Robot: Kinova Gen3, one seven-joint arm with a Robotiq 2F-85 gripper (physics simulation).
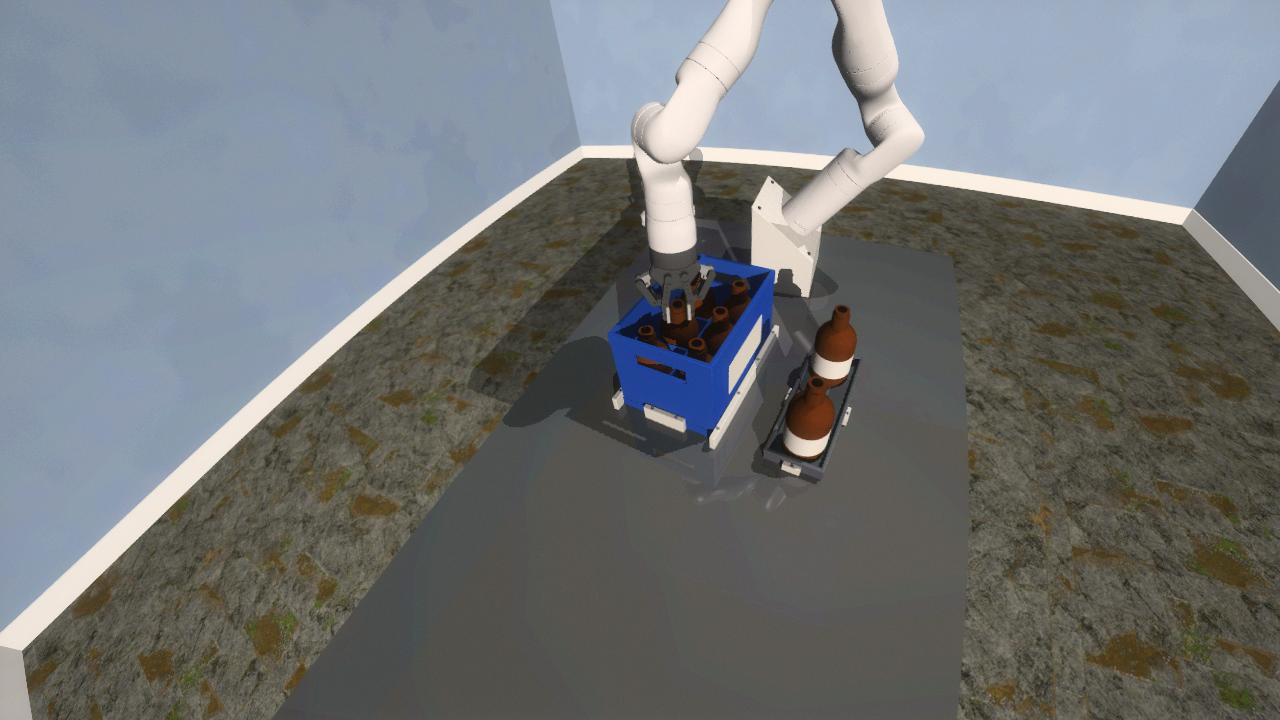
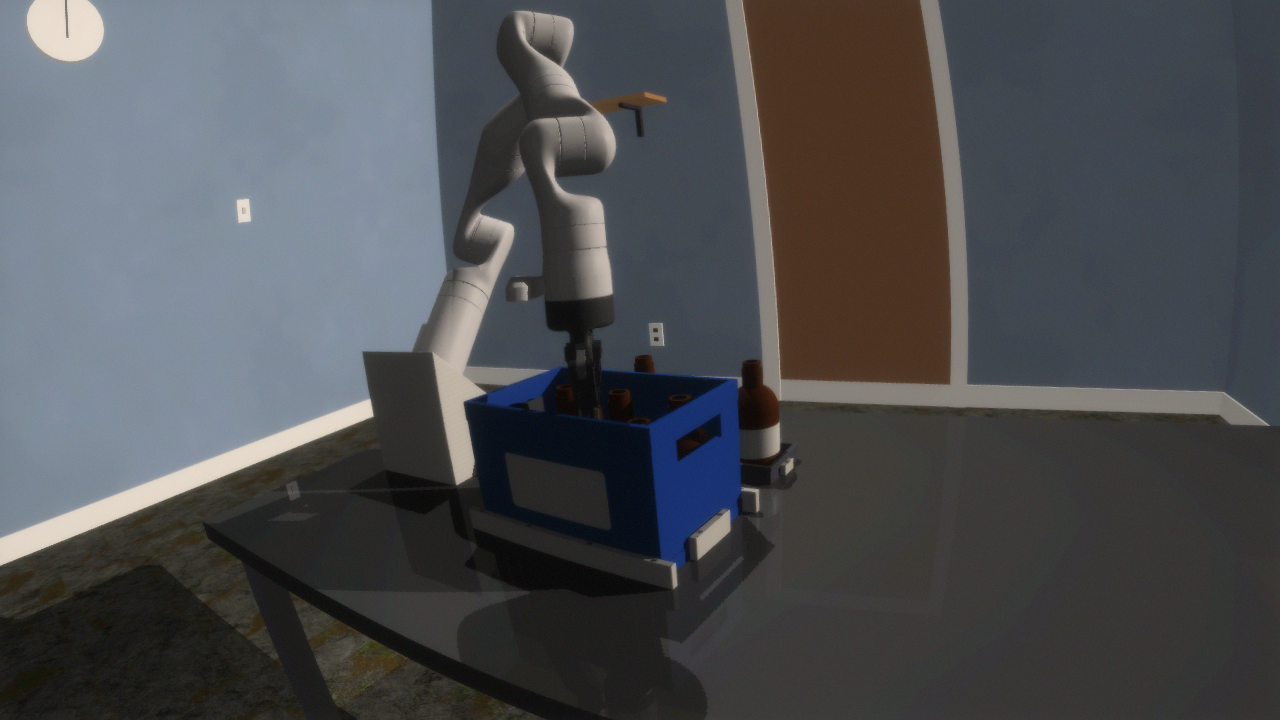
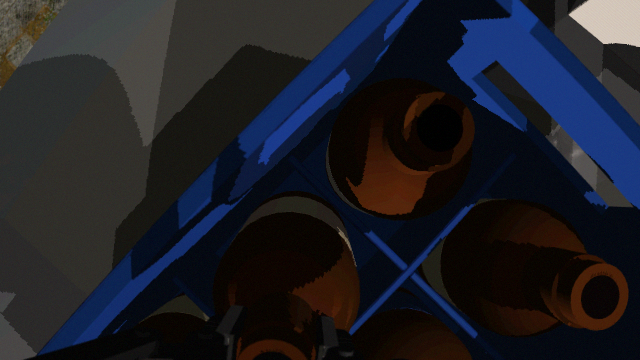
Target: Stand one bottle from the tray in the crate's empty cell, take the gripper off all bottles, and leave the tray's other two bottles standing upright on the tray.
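Pixels of known places: gripper, between the fingertips: [image 1: 678,319] [image 3: 280,333]; arm's base, origin of its link: [image 1: 796,220] [image 2: 433,381].
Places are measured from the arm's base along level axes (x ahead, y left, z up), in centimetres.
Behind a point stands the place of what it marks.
Observation:
My gripper [image 1: 678,313] {x 38.8, y -17.9, z -1.1 cm} [image 2: 587,404] [image 3: 280,333] {x 38.8, y -17.9, z -1.1 cm} points down into the blue crate [image 1: 664,392] {x 51.5, y -17.1, z -6.5 cm} [image 2: 572,431] {x 40.0, y -24.4, z 1.8 cm} [image 3: 575,75] {x 24.8, y -14.0, z 3.2 cm}, shut on the neck of a brown bottle [image 1: 682,333] {x 40.7, y -16.7, z -2.7 cm} [image 3: 300,240] {x 35.0, y -19.1, z -2.2 cm}. This bottle is upright, with its body down in a cell beside the crate's long wall; whether its base touches the crate floor is hidden. Two other brown bottles with white labels, the nearer one [image 1: 809,415] {x 54.5, y 6.4, z -2.6 cm} [image 2: 759,407] {x 53.5, y 3.5, z -4.0 cm} and the farther one [image 1: 835,343] {x 37.4, y 9.7, z -3.3 cm}, stand upright on the dark tray [image 1: 830,447] {x 53.0, y 11.0, z -11.7 cm} [image 2: 762,471] {x 54.3, y 0.8, z -12.5 cm}, clear of the gripper.
Other bottles stand in the crate around the held one, among them a corner bottle [image 3: 390,190] {x 31.1, y -16.9, z -2.1 cm} and one across the divider [image 3: 520,270] {x 31.1, y -9.9, z -1.6 cm}. White strips [image 1: 664,417] {x 52.7, y -17.3, z -11.9 cm} [image 2: 711,534] {x 52.4, y -18.3, z -12.4 cm} border the crate's base. The arm's pale base block [image 1: 778,246] {x 9.5, y -3.1, z -1.9 cm} [image 2: 416,416] {x 2.7, y -8.7, z -3.4 cm} is behind the crate.

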